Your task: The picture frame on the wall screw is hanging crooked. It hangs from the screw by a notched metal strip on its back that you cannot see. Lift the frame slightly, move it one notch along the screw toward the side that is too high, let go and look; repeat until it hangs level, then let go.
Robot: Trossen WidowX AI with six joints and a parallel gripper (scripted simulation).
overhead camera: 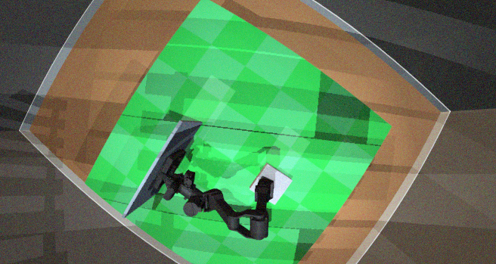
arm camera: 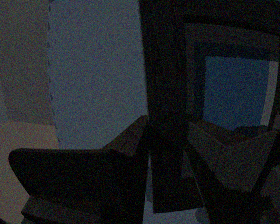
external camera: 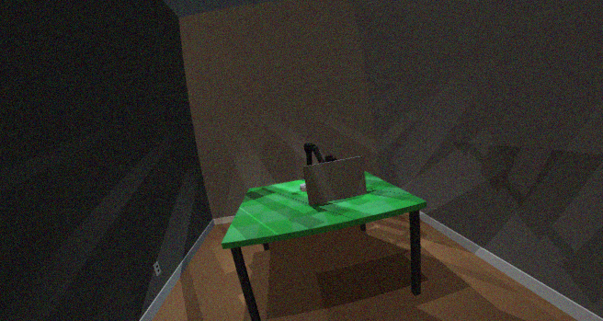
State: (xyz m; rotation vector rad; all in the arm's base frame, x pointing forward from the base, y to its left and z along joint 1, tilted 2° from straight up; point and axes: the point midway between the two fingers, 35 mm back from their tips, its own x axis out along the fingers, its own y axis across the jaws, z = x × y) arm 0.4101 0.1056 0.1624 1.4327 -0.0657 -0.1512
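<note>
My gripper tip is now 5 cm above the dark picture frame and 1 cm to the left of it. The rest, counted from my gripper tip: grey wall panel 6 cm below, 1 cm to the right, 1 cm ahead.
</note>
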